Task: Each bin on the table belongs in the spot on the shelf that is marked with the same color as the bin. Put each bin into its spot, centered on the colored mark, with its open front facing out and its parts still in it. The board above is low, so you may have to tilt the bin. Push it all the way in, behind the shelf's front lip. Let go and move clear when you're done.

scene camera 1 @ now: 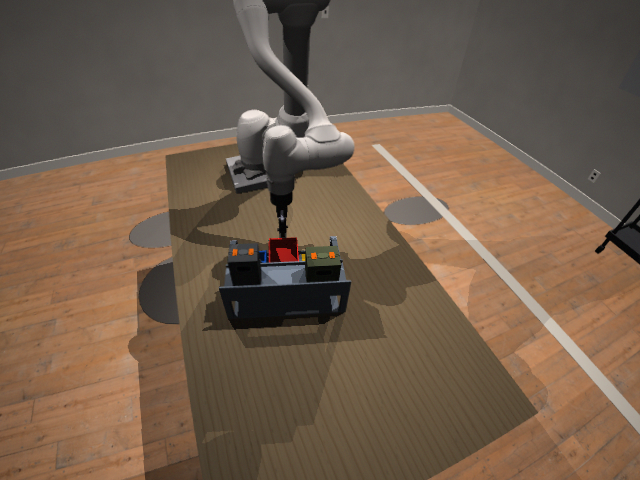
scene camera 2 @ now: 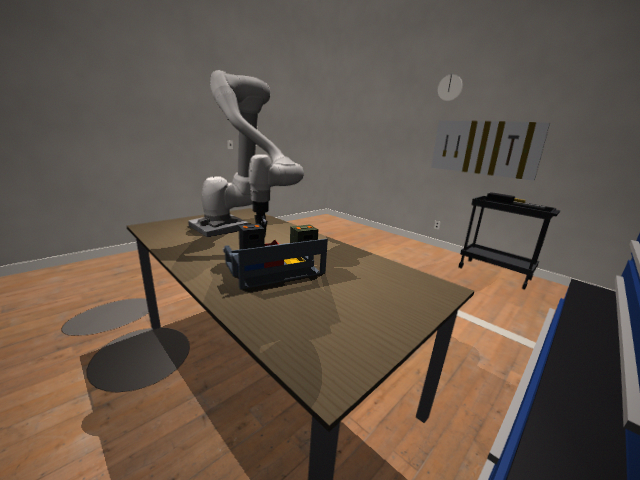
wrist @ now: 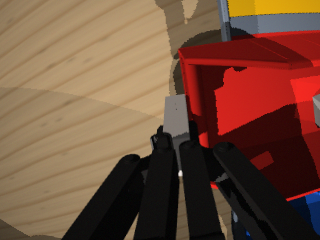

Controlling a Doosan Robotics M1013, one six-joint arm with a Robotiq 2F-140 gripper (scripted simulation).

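Wrist view: the gripper [wrist: 177, 110] and a red bin [wrist: 258, 107] both visible.
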